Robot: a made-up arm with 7 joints.
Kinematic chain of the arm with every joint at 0, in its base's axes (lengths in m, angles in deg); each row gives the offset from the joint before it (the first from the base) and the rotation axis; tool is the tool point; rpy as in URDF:
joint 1: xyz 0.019 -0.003 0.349 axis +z
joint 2: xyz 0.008 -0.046 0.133 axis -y
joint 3: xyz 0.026 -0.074 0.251 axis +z
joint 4: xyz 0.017 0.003 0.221 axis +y
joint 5: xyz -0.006 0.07 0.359 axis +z
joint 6: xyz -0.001 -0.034 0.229 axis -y
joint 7: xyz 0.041 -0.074 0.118 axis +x
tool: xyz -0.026 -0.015 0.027 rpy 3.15 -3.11 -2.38
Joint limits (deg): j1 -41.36..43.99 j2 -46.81..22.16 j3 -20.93..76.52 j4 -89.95..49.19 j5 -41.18..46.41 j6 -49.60..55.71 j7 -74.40..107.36
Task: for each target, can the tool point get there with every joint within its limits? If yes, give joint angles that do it. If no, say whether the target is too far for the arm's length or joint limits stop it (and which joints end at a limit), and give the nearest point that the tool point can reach.
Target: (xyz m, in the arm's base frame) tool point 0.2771 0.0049 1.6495
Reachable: yes | joints -4.01 -1.82 45.94 16.45 21.32 14.65 -37.87
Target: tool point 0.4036 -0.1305 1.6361
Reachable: yes | joints 5.71 -16.97 62.66 1.88 -32.15 16.23 -23.62
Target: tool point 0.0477 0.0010 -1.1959
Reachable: no: too far | nearest point -0.4779 0.4636 0.5249 | short by 1.858 m
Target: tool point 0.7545 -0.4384 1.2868
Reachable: yes | joints -30.85 -39.73 59.22 3.94 24.70 -18.28 58.67
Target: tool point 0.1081 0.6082 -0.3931
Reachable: no: joint limits stop it (at a limit: joint 1, joint 2, joint 3, joint 4, joint 5, joint 6) | nearest point -0.3481 0.5470 0.5442 | short by 1.044 m
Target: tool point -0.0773 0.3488 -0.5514
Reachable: no: joint limits stop it (at a limit: joint 1, joint 2, joint 4, joint 5, joint 6) | nearest point -0.3600 0.5367 0.5413 | short by 1.144 m
